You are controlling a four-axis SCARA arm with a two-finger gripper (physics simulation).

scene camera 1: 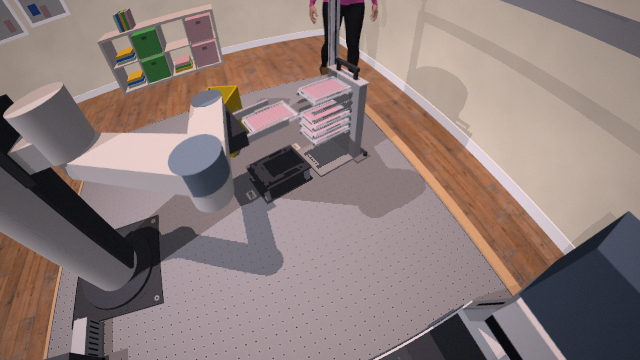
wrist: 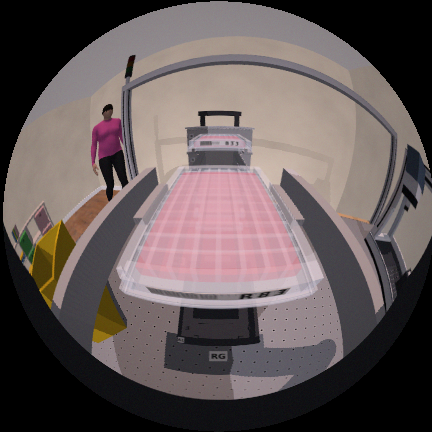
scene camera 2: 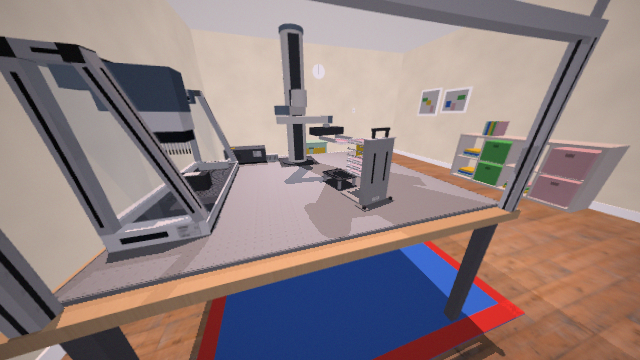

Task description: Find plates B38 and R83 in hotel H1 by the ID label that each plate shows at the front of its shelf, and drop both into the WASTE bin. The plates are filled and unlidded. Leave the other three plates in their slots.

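Seen in the pictures: gripper, between the fingertips: (scene camera 1: 277,111) (wrist: 218,175) (scene camera 2: 343,139); arm's base, origin of its link: (scene camera 1: 120,269) (scene camera 2: 297,162).
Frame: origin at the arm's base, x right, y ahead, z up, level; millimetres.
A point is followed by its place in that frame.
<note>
Plate R83 (scene camera 1: 270,117) {x -121, y 573, z 258 mm} (wrist: 220,235) {x -120, y 538, z 258 mm}, pink-filled and unlidded, is outside the hotel; its label reads R83 in the wrist view. My gripper (scene camera 1: 284,111) {x -135, y 595, z 261 mm} (wrist: 218,175) {x -135, y 595, z 261 mm} is shut on it, with one finger along each long side, and holds it level above the table. Hotel H1 (scene camera 1: 358,120) {x -117, y 828, z 173 mm} (scene camera 2: 377,170) {x -181, y 836, z 167 mm} (wrist: 220,160) {x -180, y 805, z 215 mm} stands beyond the plate. Plate B33 (scene camera 1: 325,90) {x -152, y 737, z 278 mm} (wrist: 220,142) {x -153, y 682, z 275 mm} sits on its top occupied shelf. A stack of plates (scene camera 1: 325,131) {x -120, y 723, z 161 mm} sits on lower shelves; their labels cannot be read, so B38 cannot be picked out. The yellow WASTE bin (scene camera 1: 231,94) {x -386, y 497, z 210 mm} (wrist: 56,250) {x -347, y 477, z 209 mm} is partly hidden behind the arm.
A black stand (scene camera 1: 280,167) {x -121, y 577, z 73 mm} (scene camera 2: 339,175) {x -118, y 600, z 73 mm} (wrist: 218,330) {x -116, y 519, z 73 mm} is on the table in front of the hotel, below the held plate. A framed machine (scene camera 2: 165,234) {x 566, y 850, z 41 mm} stands across the table. A person (scene camera 1: 342,35) (wrist: 108,145) stands beyond the table.
</note>
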